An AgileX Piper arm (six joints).
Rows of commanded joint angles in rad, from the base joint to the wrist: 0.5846 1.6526 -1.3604 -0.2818 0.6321 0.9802; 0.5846 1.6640 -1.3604 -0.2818 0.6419 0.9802; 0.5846 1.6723 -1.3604 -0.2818 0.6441 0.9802; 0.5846 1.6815 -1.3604 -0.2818 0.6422 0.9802; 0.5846 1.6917 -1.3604 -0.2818 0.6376 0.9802; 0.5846 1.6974 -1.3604 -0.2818 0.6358 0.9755; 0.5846 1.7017 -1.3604 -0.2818 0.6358 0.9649; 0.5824 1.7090 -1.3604 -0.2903 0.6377 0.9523; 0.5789 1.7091 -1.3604 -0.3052 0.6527 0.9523; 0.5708 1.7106 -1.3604 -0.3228 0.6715 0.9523; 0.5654 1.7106 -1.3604 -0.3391 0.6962 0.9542; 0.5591 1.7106 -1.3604 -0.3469 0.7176 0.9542
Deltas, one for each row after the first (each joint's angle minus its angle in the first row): 0.0000 0.0114 0.0000 0.0000 0.0098 0.0000; 0.0000 0.0197 0.0000 0.0000 0.0120 0.0000; 0.0000 0.0289 0.0000 0.0000 0.0101 0.0000; 0.0000 0.0391 0.0000 0.0000 0.0055 0.0000; 0.0000 0.0448 0.0000 0.0000 0.0037 -0.0047; 0.0000 0.0491 0.0000 0.0000 0.0037 -0.0153; -0.0022 0.0564 0.0000 -0.0085 0.0056 -0.0279; -0.0057 0.0565 0.0000 -0.0234 0.0206 -0.0279; -0.0138 0.0580 0.0000 -0.0410 0.0394 -0.0279; -0.0192 0.0580 0.0000 -0.0573 0.0641 -0.0260; -0.0255 0.0580 0.0000 -0.0651 0.0855 -0.0260
